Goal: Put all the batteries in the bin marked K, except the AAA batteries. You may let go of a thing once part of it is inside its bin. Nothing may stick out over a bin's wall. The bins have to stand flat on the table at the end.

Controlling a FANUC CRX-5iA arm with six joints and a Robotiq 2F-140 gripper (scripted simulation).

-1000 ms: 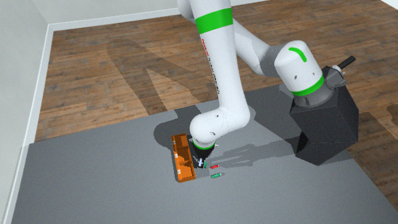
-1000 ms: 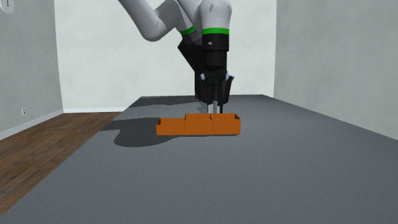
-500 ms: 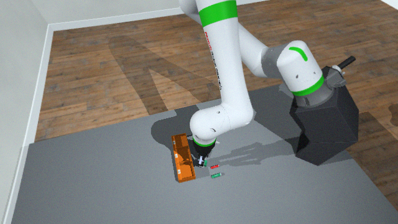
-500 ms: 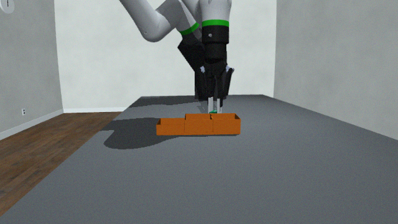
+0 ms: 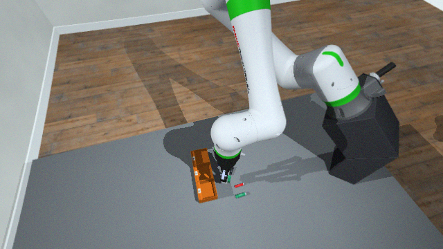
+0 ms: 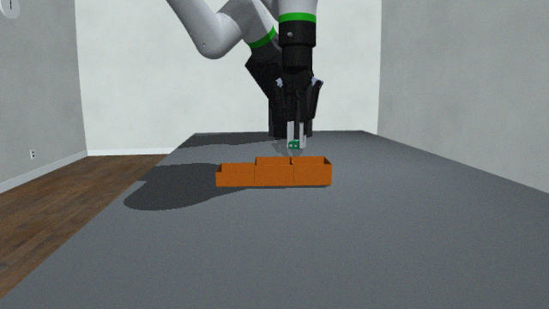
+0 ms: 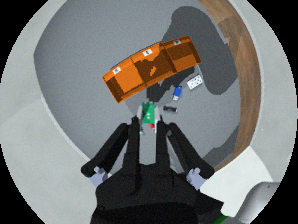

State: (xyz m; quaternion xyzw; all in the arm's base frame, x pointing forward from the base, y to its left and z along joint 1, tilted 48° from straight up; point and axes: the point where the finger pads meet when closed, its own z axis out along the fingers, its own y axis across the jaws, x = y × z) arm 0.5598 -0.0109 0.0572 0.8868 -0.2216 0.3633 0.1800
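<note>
The green battery is 90 mm below my hand, 80 mm to the left of it and 40 mm behind it. From my hand the other things lie so: red battery: 90 mm below, 60 mm behind, 40 mm to the left; then green block: 30 mm below, 10 mm to the right, 10 mm ahead; then dark battery: 90 mm below, 60 mm behind, 40 mm to the right.
</note>
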